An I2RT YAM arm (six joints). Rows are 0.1 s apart.
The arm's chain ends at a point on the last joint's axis. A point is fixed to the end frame.
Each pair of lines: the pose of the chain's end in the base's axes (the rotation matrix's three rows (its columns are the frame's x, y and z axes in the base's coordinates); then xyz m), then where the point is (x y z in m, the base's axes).
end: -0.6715 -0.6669 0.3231; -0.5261 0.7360 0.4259; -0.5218 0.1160 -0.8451; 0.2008 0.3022 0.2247
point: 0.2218 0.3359 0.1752
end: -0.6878 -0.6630 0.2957; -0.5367 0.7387 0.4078; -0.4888 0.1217 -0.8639; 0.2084 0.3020 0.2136
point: 0.2278 0.3346 0.1627
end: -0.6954 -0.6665 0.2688; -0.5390 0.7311 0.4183; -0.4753 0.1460 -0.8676; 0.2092 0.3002 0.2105
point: 0.2270 0.3334 0.1594
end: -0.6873 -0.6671 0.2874; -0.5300 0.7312 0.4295; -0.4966 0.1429 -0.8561; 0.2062 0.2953 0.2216
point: 0.2251 0.3292 0.1714
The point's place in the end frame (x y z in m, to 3 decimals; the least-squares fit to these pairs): -0.006 0.005 0.063
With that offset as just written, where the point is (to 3 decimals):
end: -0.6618 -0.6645 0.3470; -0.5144 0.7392 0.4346; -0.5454 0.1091 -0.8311; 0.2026 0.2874 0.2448
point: 0.225 0.322 0.196
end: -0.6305 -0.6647 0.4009; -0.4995 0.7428 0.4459; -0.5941 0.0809 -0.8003; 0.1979 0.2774 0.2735
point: 0.224 0.312 0.227
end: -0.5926 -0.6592 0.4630; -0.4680 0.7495 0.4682; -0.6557 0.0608 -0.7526; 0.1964 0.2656 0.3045
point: 0.226 0.302 0.261
